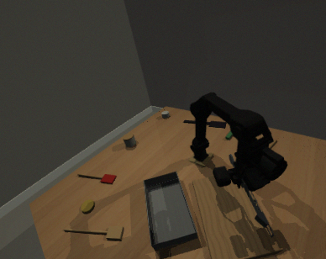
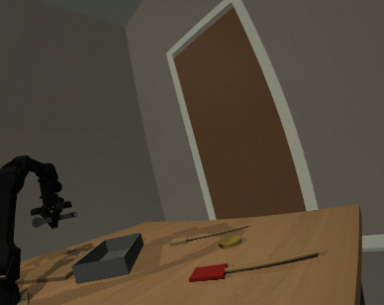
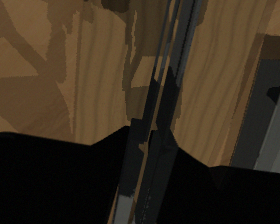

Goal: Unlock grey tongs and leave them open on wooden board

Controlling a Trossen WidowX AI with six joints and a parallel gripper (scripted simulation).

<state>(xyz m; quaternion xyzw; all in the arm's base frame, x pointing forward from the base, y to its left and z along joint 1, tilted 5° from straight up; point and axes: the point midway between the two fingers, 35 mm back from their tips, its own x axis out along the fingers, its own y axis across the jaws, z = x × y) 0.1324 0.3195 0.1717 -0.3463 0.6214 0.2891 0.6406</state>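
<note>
Right now the wooden board is 20 mm ahead of my gripper tip, 20 mm to the right of it and 150 mm below it. Also, from my gripper tip: roasting tin 190 mm ahead, 210 mm to the right, 130 mm below; green tool 470 mm behind, 290 mm to the right, 150 mm below; red spatula 360 mm ahead, 660 mm to the right, 150 mm below.
</note>
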